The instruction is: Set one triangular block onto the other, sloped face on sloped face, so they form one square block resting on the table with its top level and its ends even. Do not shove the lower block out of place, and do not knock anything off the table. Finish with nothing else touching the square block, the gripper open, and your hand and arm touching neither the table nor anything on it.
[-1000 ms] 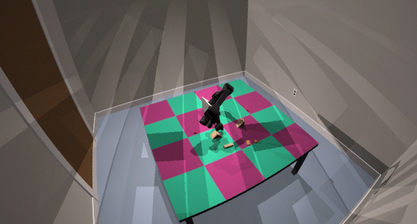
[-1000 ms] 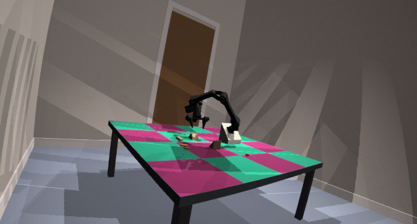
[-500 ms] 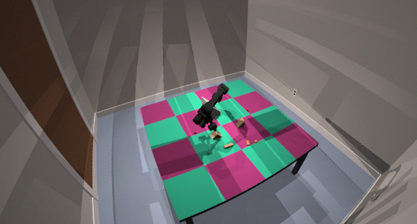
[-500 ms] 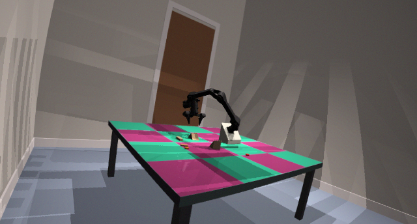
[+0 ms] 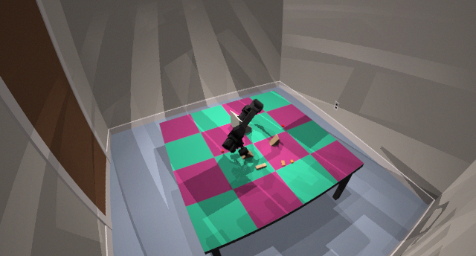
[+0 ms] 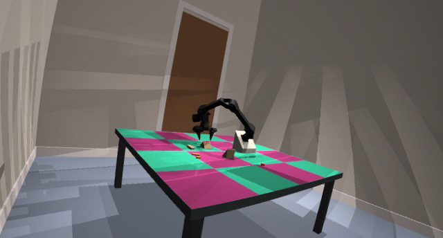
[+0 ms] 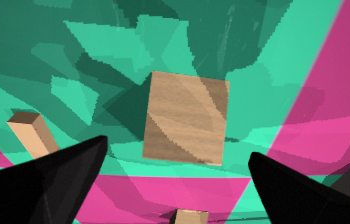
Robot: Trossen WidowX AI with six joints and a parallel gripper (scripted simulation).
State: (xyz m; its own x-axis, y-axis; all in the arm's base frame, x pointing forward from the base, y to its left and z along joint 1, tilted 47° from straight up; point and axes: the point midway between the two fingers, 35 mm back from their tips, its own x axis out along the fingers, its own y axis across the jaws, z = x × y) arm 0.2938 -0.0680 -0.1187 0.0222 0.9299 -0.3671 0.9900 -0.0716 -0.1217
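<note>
Right now the triangular block is 2 cm to the left of my gripper tip and 3 cm below it. From my gripper tip the other things lie so: flat wooden bar 15 cm ahead, 5 cm to the left, 4 cm below; then tiny red piece 12 cm behind, 12 cm to the right, 4 cm below.
</note>
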